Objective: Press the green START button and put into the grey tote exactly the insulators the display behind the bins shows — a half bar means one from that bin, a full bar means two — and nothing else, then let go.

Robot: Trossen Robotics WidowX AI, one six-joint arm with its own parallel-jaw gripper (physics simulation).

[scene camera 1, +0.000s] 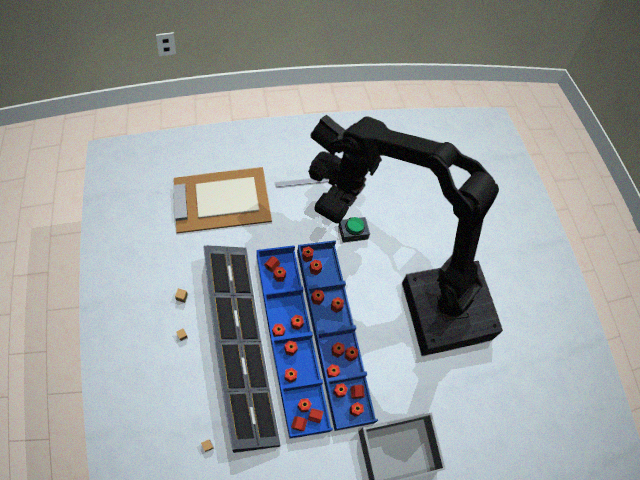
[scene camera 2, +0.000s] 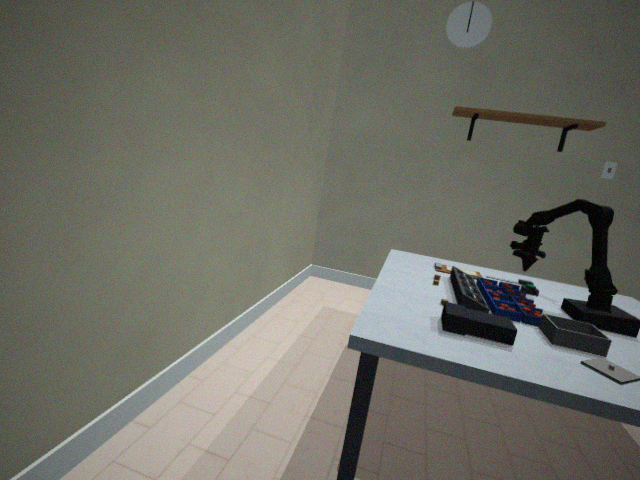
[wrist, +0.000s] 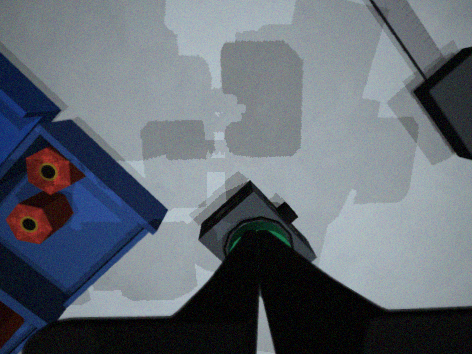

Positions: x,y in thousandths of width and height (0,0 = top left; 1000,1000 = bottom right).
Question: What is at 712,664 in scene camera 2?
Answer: A dark box.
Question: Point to a grey caliper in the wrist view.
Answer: At 929,264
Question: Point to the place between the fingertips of my gripper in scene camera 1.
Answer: At 534,428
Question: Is my gripper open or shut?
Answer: Shut.
